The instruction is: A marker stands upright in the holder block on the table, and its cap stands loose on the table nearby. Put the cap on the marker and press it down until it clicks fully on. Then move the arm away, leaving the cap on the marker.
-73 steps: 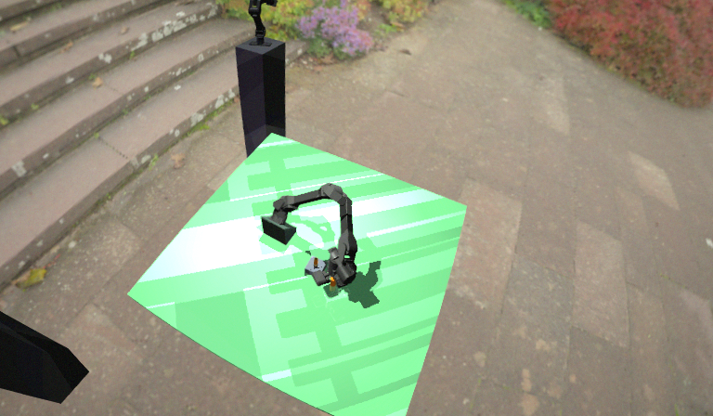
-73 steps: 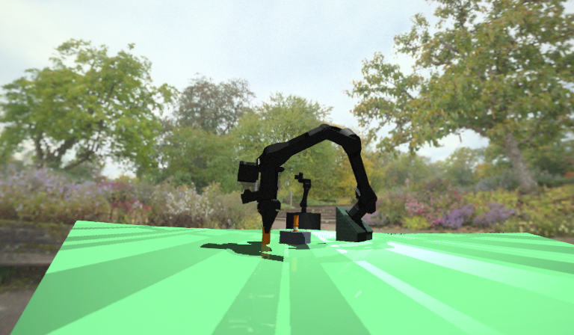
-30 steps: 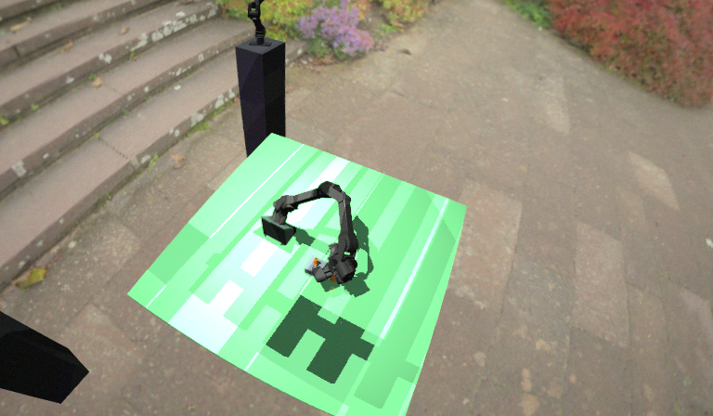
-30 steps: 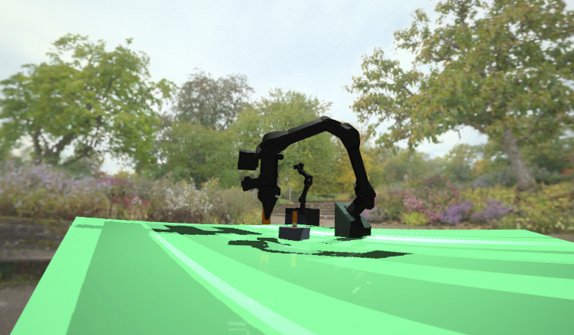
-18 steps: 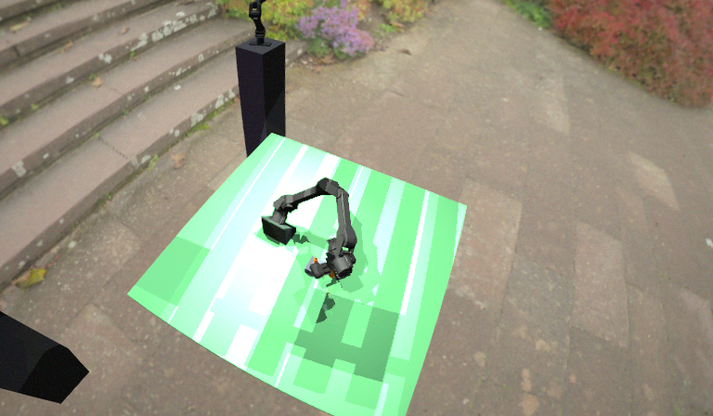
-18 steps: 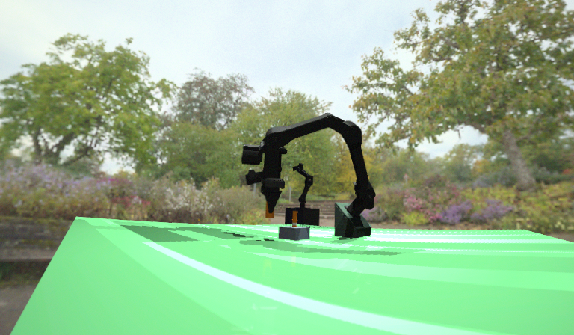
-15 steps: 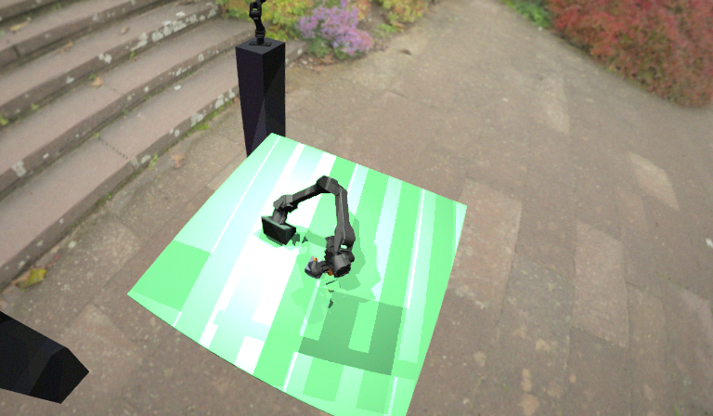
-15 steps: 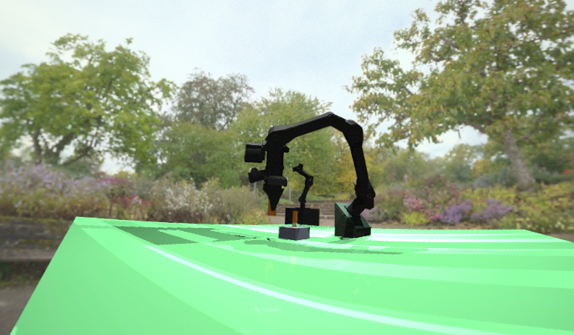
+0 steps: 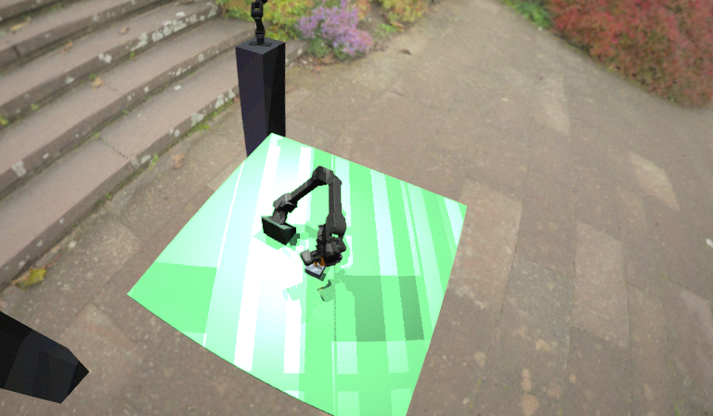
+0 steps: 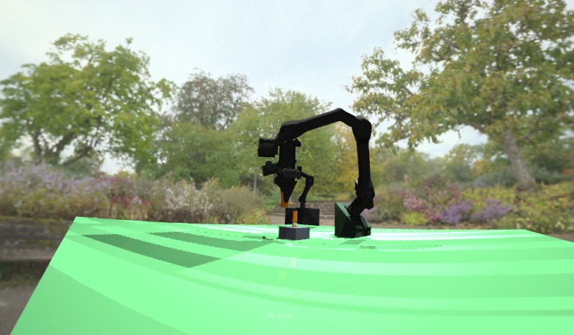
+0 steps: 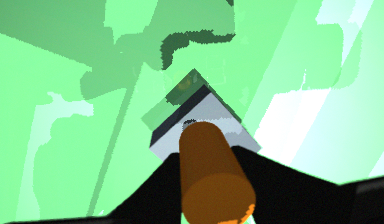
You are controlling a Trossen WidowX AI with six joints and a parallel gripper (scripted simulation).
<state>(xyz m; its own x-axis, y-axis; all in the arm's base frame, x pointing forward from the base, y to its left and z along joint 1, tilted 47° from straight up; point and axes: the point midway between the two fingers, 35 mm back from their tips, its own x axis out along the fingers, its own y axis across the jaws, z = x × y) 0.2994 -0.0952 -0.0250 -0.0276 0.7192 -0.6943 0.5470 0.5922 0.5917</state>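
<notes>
Now: the grey holder block 4 cm behind my gripper tip, 1 cm to the left of it and 10 cm below it. From my gripper tip the other things lie so: orange cylinder (1 cm above).
</notes>
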